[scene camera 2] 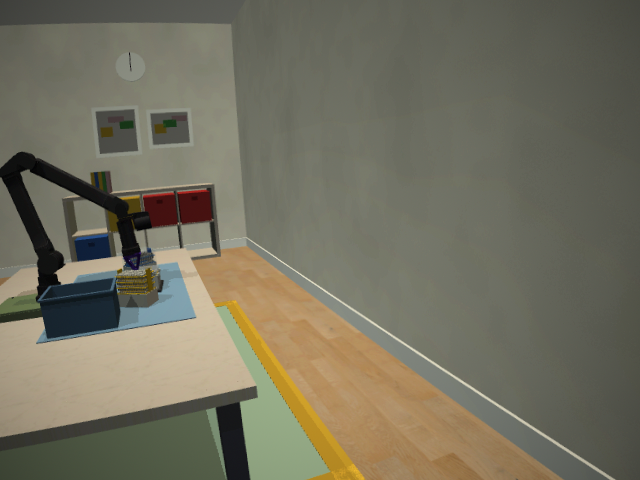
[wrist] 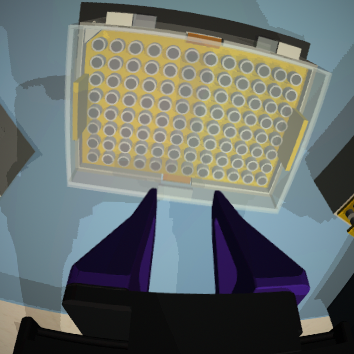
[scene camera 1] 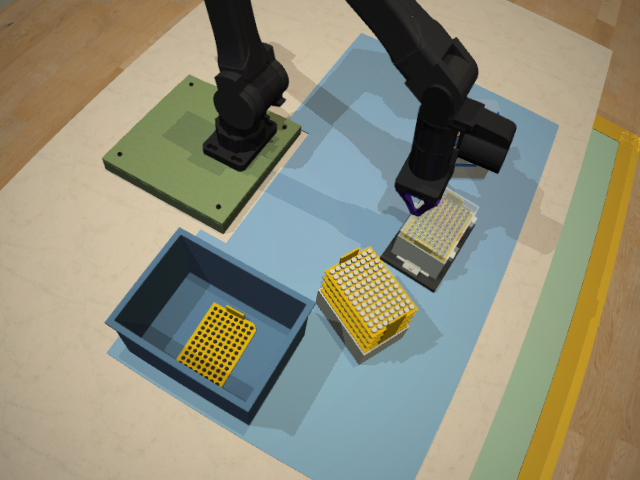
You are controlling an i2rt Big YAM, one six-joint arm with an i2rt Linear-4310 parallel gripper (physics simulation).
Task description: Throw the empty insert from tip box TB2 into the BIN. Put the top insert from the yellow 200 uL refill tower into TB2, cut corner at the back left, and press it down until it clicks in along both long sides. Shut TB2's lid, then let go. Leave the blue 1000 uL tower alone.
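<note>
My gripper [scene camera 1: 417, 211] [scene camera 2: 135, 267] [wrist: 184, 197] is part-open and empty, its purple fingertips over the near long edge of TB2's lid in the wrist view; contact cannot be told. TB2 [scene camera 1: 422, 257] has its clear lid [scene camera 1: 468, 199] [wrist: 271, 201] lying down over it; whether it is fully shut cannot be told. Under it a yellow insert full of tips [scene camera 1: 439, 227] [wrist: 190, 107] looks level, its cut corner seeming to be at the far left in the wrist view. The empty yellow insert [scene camera 1: 219, 343] lies in the BIN [scene camera 1: 248, 289] [scene camera 2: 82, 315]. The yellow refill tower [scene camera 1: 369, 289] [scene camera 2: 133, 283] stands upright.
The blue tower [scene camera 1: 467, 169] [scene camera 2: 147, 255] stands beyond TB2, largely hidden by the arm in scene camera 1. The yellow tower stands between TB2 and the BIN. The arm's base stands on a green board [scene camera 1: 170, 180]. A blue mat [scene camera 1: 330, 206] lies underneath.
</note>
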